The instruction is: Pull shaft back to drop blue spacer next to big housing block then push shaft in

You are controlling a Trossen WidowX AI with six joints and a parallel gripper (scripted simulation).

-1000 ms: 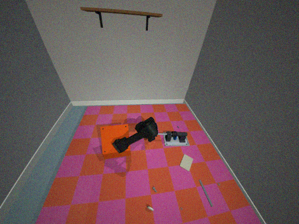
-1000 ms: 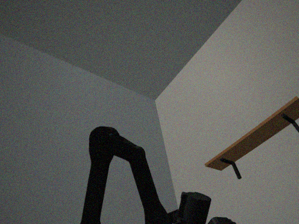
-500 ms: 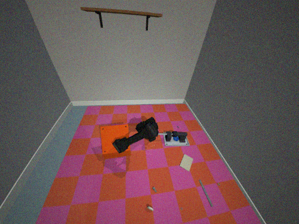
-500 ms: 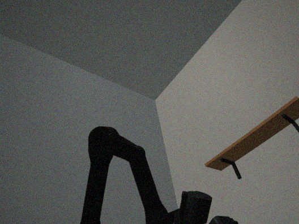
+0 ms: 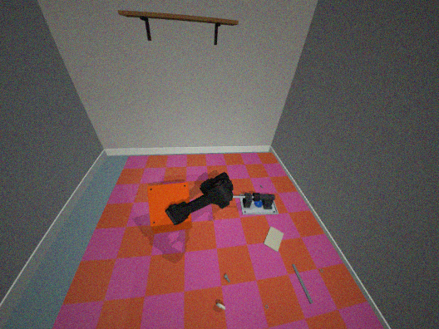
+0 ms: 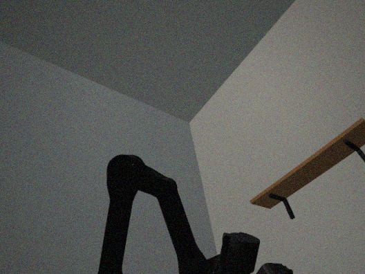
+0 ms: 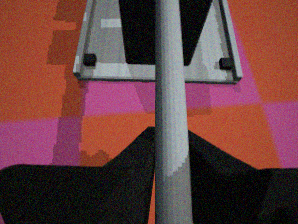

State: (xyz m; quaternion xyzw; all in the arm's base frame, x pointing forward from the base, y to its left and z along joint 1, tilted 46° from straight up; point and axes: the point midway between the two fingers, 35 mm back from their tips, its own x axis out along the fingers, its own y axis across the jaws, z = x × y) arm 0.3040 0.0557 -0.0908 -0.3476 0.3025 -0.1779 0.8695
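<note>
My gripper tip is now 6 cm short of the grey shaft, 2 cm below it and 1 cm to the left of it. Also, from my gripper tip: blue spacer (18 cm ahead, 4 cm below, 2 cm to the right); then fixture (19 cm ahead, 2 cm to the right, 1 cm below); then cream card (25 cm to the right, 20 cm ahead, 5 cm below).
</note>
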